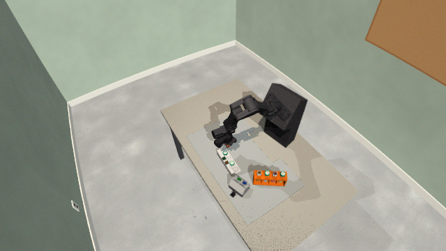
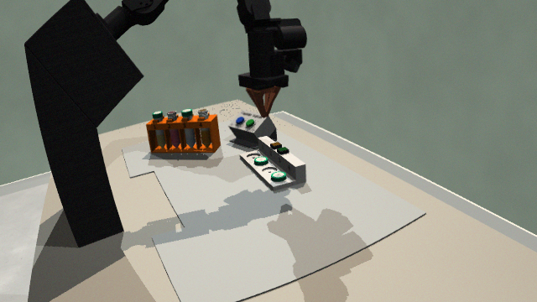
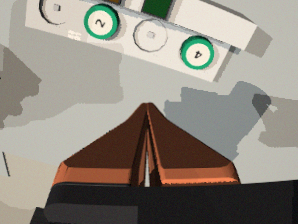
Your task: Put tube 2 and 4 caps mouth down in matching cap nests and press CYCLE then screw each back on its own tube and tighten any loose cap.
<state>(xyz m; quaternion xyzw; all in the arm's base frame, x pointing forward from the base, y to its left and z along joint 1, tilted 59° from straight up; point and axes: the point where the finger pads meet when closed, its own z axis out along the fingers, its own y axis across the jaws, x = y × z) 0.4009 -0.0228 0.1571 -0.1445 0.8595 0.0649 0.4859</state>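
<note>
Now: hand 22 cm to the right of the green ready key, 9 cm above it and 1 cm past it. Round my hand: blue cycle key: 25 cm to the left, 9 cm below, 3 cm behind; then cap 1: 30 cm to the left, 28 cm behind, 4 cm below.
</note>
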